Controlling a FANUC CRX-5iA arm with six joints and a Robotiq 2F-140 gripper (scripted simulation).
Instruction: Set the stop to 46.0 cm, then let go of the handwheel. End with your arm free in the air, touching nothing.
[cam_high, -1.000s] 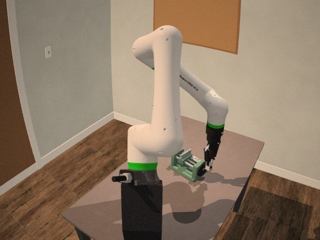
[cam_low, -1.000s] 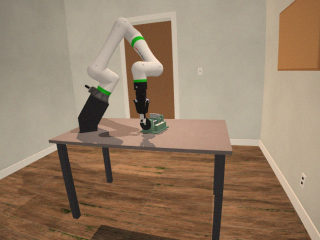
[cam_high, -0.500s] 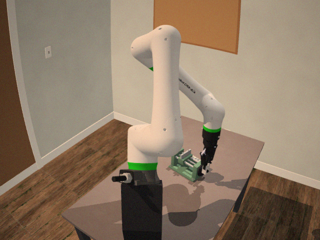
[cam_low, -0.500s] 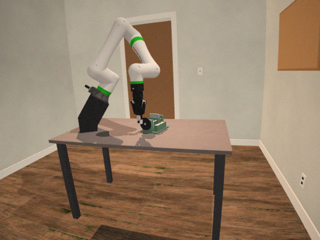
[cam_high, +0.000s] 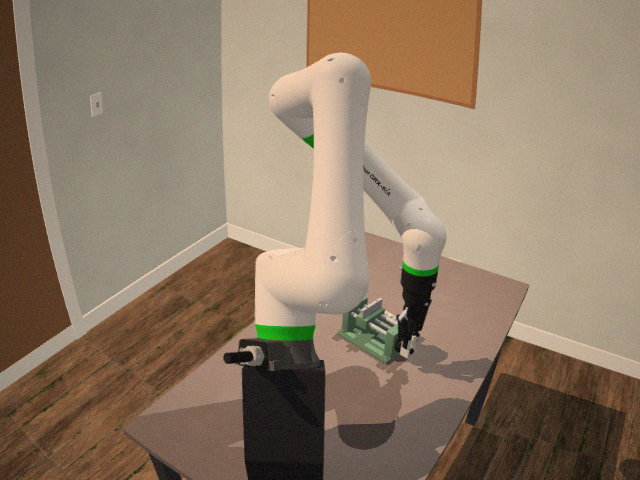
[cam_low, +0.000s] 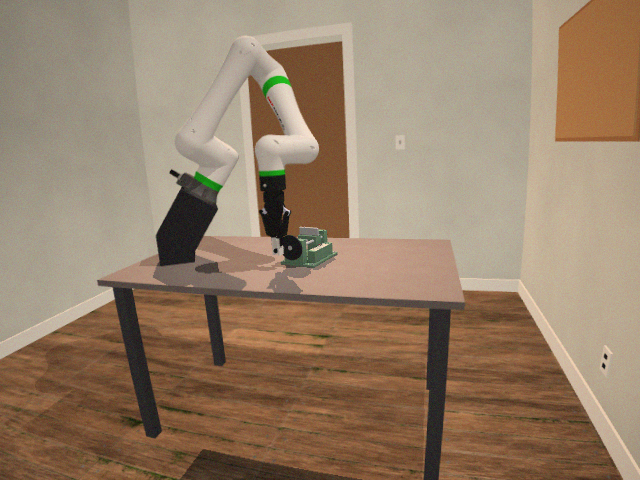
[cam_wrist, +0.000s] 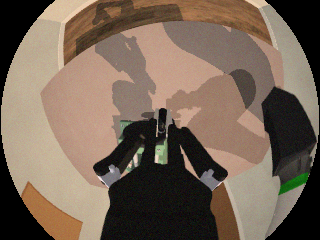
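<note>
The black handwheel lies 2 cm to the left of my hand, 2 cm below it and 1 cm ahead of it. From my hand the other things lie so: green stop fixture 17 cm to the left, 6 cm ahead.
</note>
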